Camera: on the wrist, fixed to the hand. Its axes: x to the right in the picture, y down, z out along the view.
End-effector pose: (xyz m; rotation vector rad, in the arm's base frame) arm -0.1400 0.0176 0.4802 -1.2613 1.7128 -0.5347
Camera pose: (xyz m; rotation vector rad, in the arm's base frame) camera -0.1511 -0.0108 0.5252 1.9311 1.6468 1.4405
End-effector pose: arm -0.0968 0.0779 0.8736 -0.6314 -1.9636 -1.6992
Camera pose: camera -0.1258 0.0372 0.8521 -1.5730 0.7097 0.3211
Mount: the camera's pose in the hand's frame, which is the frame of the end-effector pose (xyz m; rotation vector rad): 0.0079 -0.0398 -0.0362 0.3300 -0.2205 -3.1117
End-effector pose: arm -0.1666 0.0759 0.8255 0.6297 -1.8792 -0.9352
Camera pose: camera -0.1362 0.0345 0.8078 -1.9197 -0.4429 0.9676
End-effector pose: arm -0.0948 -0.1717 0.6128 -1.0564 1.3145 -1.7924
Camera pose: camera -0.1327 -0.1525 0.6468 1.1894 1.1485 0.8273
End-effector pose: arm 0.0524 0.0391 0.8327 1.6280 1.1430 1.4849
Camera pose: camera 0.0097 0.0593 0.8058 -0.8528 1.5614 -0.9780
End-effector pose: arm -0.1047 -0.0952 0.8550 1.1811 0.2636 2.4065
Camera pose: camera -0.1253 -0.0555 0.8241 -0.0192 1.0629 -0.5489
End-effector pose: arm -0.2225 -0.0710 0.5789 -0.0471 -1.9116 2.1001
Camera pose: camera -0.2141 -0.0313 0.6151 1.6323 0.1089 -0.1707
